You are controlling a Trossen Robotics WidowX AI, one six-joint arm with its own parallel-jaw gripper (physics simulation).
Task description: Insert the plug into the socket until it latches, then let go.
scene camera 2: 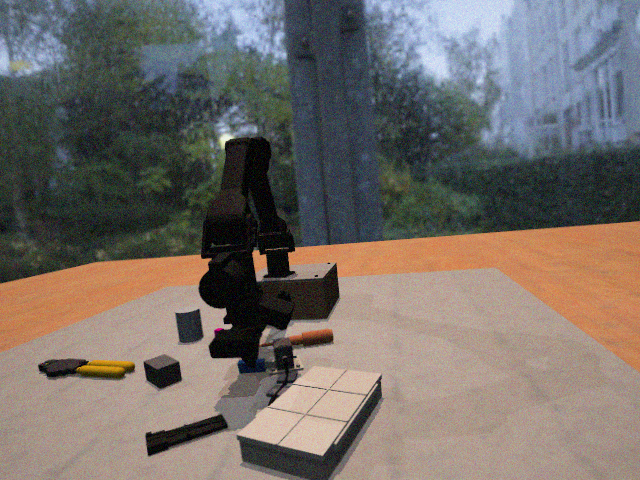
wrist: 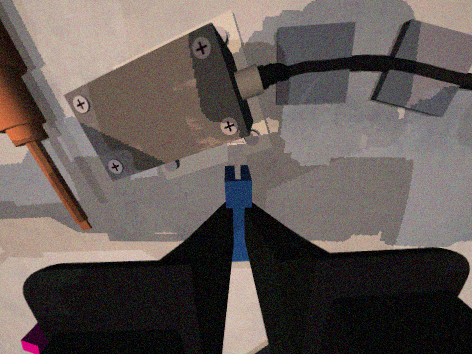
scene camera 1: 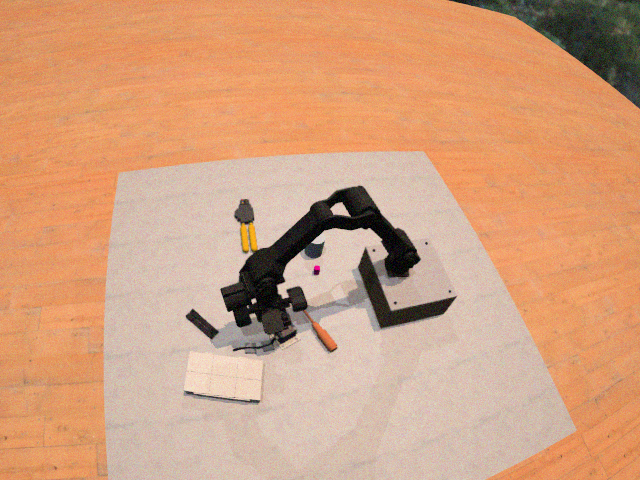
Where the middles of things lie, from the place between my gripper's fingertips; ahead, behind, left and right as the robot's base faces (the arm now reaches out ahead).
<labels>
I see the socket (scene camera 2: 283,350) 4 cm to the left of my hand, 3 cm behind it and 1 cm above it. The rest, counted from my hand: blue plug (wrist: 238,184) 1 cm to the left; orange-handled screwdriver (wrist: 29,131) 13 cm behind, 3 cm to the left; dark cube (scene camera 2: 162,371) 15 cm to the right, 6 cm ahead, 1 cm above.
</labels>
